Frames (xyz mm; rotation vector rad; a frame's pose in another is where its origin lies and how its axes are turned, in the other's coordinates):
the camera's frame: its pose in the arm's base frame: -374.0 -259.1 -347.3 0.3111 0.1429 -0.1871
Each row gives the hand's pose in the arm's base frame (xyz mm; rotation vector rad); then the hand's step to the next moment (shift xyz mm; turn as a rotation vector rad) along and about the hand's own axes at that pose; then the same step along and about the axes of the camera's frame.
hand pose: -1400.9 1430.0 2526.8 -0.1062 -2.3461 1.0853
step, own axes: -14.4 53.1 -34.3 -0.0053 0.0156 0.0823
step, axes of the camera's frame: 16.7 47.9 -40.4 -0.0216 -0.0688 -0.0430
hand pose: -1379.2 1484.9 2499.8 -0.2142 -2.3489 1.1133
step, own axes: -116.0 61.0 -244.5 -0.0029 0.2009 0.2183
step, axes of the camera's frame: 183.2 208.2 6.7 -0.0764 -0.1203 -0.2602
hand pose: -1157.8 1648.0 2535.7 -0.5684 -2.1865 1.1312
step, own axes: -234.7 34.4 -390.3 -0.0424 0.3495 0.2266
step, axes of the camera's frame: 399.4 203.9 86.7 -0.0251 -0.1048 -0.4046
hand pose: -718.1 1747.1 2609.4 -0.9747 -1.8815 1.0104
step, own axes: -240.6 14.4 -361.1 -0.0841 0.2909 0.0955
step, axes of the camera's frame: 412.1 10.5 136.3 0.0764 -0.0745 -0.2991
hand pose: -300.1 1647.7 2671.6 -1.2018 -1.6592 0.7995
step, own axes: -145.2 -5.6 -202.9 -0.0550 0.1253 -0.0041
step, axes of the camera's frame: 212.9 -79.1 103.5 0.0767 -0.0367 -0.1073
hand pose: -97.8 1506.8 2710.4 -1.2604 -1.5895 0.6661
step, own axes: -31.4 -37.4 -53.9 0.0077 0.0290 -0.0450
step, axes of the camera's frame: 33.7 -26.7 58.7 0.0507 0.0188 -0.0018
